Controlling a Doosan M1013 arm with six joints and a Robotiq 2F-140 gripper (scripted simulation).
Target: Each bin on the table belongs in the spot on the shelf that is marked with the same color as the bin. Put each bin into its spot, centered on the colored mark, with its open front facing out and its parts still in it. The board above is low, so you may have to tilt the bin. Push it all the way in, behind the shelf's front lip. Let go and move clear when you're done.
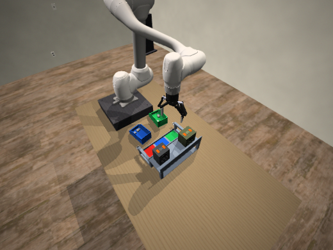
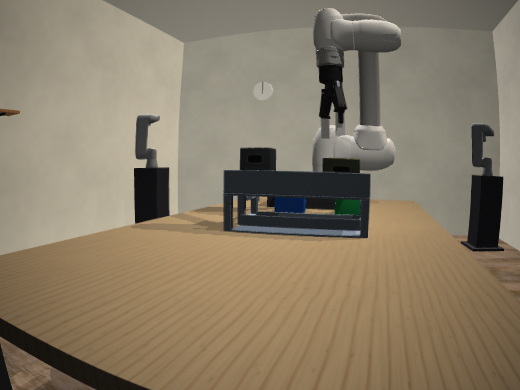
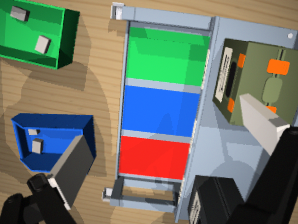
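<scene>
The blue bin is 240 mm below my hand, 220 mm behind it and 150 mm to the right of it. The rest, counted from my hand: olive box: 130 mm ahead, 120 mm below, 30 mm to the left; then black box: 200 mm to the right, 110 mm below, 110 mm ahead; then green bin: 250 mm behind, 240 mm below, 70 mm to the left.
</scene>
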